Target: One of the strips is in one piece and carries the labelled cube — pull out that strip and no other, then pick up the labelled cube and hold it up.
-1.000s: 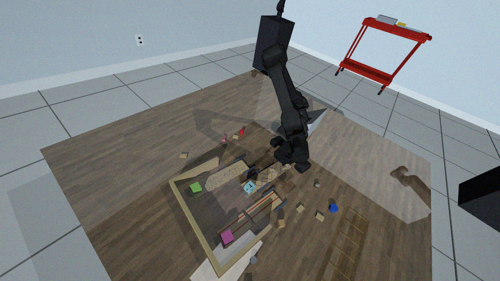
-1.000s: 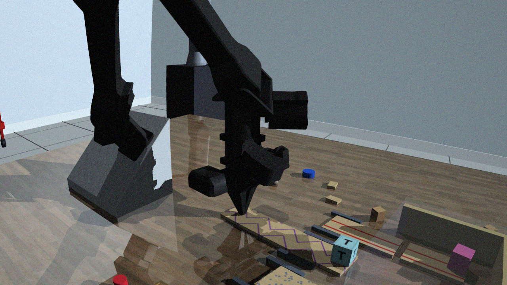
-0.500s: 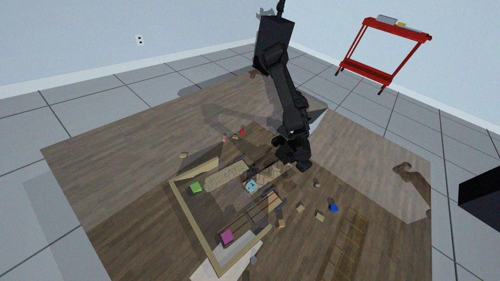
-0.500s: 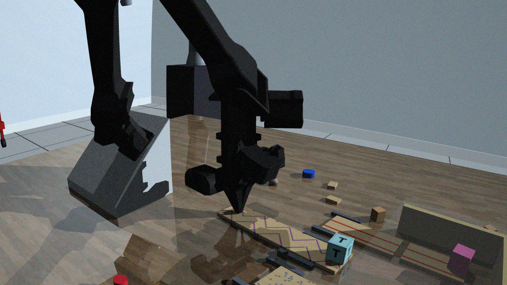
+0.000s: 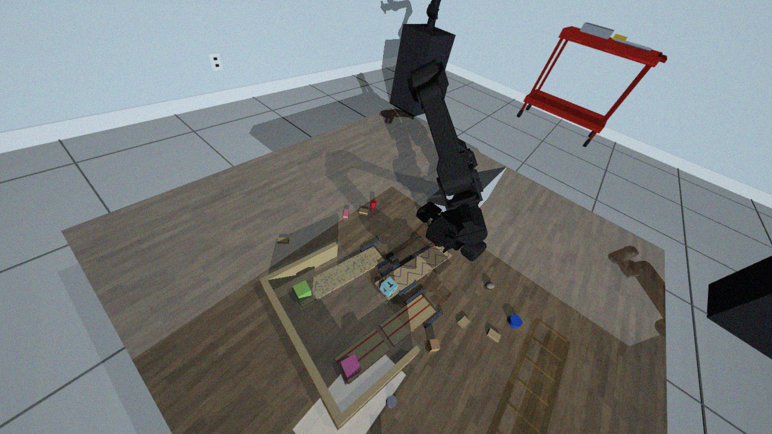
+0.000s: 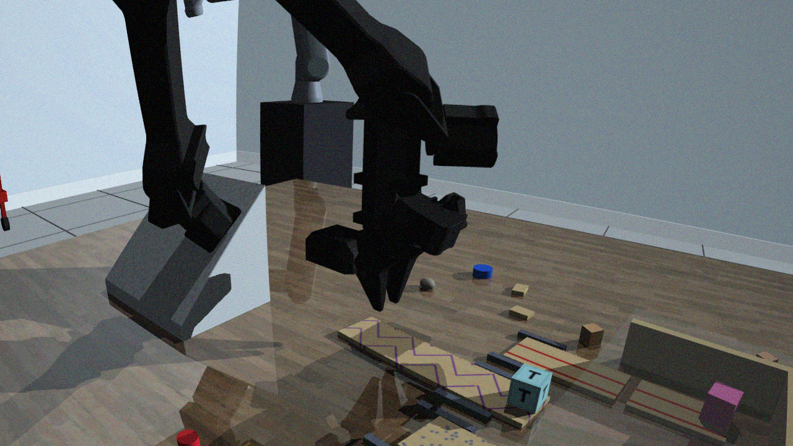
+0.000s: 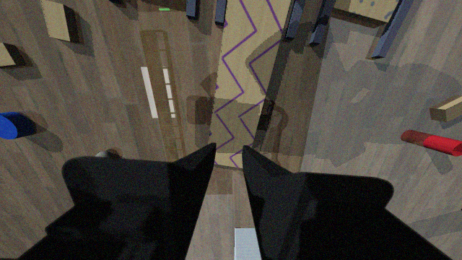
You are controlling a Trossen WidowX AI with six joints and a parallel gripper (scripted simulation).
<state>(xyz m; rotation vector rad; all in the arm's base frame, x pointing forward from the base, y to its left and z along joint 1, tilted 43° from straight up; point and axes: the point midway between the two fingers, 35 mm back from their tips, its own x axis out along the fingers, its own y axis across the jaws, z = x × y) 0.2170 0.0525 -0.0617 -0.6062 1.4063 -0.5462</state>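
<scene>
Right now my gripper tip is 19 cm short of the red-lined strip, 7 cm to the right of it and 4 cm above it. Round my gripper tip: blue cylinder (1 cm behind, 25 cm to the left, 4 cm below); then grey pebble (5 cm behind, 16 cm to the left, 4 cm below); then red cylinder (1 cm ahead, 26 cm to the right, 3 cm below).
</scene>
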